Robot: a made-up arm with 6 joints.
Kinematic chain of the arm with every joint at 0, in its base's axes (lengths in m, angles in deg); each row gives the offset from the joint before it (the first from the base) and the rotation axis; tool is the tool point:
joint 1: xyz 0 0 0.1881 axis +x
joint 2: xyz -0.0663 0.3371 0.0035 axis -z
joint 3: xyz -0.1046 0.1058 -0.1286 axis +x
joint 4: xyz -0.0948 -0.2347 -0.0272 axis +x
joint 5: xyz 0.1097 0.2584 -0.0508 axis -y
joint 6: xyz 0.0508 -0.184 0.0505 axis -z
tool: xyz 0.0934 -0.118 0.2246
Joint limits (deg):
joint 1: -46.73..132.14
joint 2: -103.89..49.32
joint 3: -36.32..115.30
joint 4: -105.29..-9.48
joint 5: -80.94..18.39
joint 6: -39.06..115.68
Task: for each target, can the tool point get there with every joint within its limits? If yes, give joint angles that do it. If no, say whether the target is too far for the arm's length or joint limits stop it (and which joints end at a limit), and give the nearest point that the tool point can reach.
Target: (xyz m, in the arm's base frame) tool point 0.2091 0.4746 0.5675
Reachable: yes | joints 79.87 13.46 95.69 -66.67 -56.59 -21.94
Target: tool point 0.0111 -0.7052 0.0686
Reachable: no: joint limits stop it (at a limit: joint 1, joint 2, joint 3, joint 4) | nearest point -0.0653 -0.4138 0.3394 | short by 0.405 m
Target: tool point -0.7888 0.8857 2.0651
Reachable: no: too far | nearest point -0.2706 0.3693 0.9707 | short by 1.316 m
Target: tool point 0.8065 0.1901 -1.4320
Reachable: no: too far | nearest point 0.2365 0.1388 -0.6077 | short by 1.004 m
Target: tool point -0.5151 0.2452 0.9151
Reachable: no: joint limits stop it (at a limit: joint 3, joint 5, joint 6) | nearest point -0.4598 0.2310 0.8731 | short by 0.071 m
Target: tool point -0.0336 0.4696 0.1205
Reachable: yes | joints 27.18 -73.09 96.08 -49.63 -35.04 63.72
